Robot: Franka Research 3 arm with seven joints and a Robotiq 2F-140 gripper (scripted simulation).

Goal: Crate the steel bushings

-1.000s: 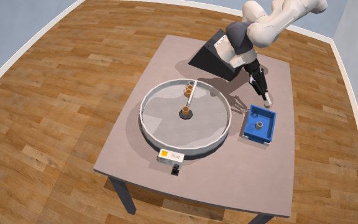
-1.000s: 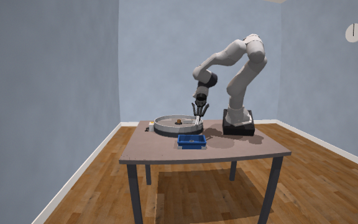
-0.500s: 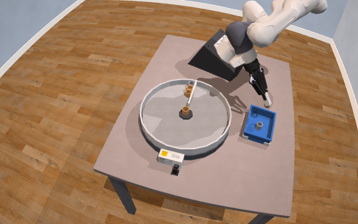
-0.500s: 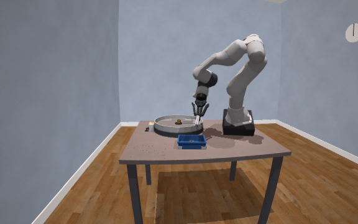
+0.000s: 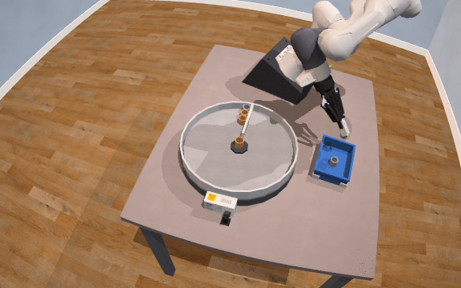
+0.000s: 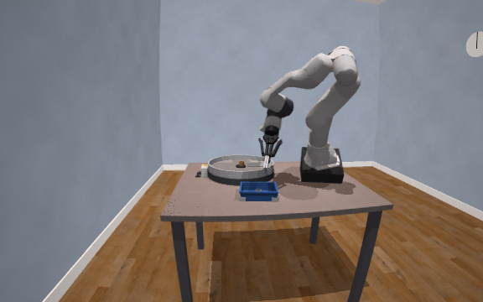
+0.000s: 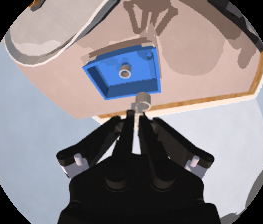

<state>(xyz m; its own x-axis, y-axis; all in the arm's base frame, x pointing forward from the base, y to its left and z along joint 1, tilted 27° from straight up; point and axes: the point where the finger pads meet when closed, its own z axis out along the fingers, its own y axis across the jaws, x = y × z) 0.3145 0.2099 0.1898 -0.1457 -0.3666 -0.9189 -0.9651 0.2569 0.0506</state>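
Now: the blue crate 150 mm below my hand, 40 mm ahead of it and 20 mm to the left of it. From my hand the other things lie so: grey round turning table (340 mm to the right, 150 mm ahead, 120 mm below).
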